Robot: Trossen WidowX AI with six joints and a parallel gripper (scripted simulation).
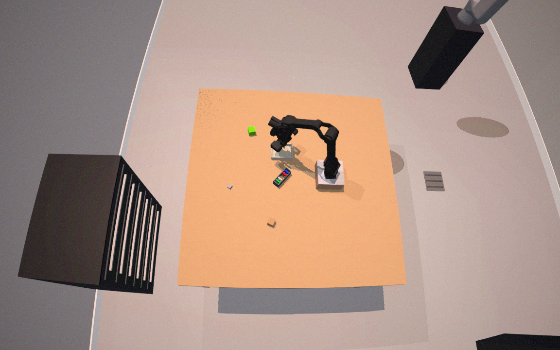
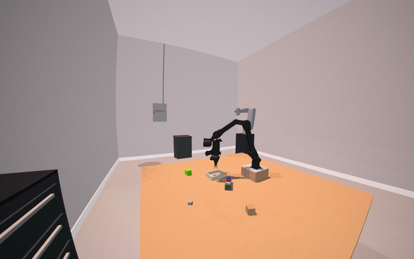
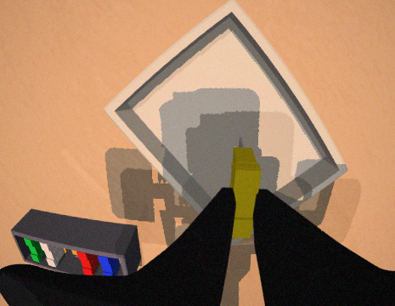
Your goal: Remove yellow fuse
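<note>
The pale tray is 9 cm below my gripper tip. From my gripper tip the other things lie so: blue fuse (1 cm behind, 15 cm to the left, 7 cm below); yellow fuse (1 cm below); red fuse (16 cm to the left, 7 cm below).
</note>
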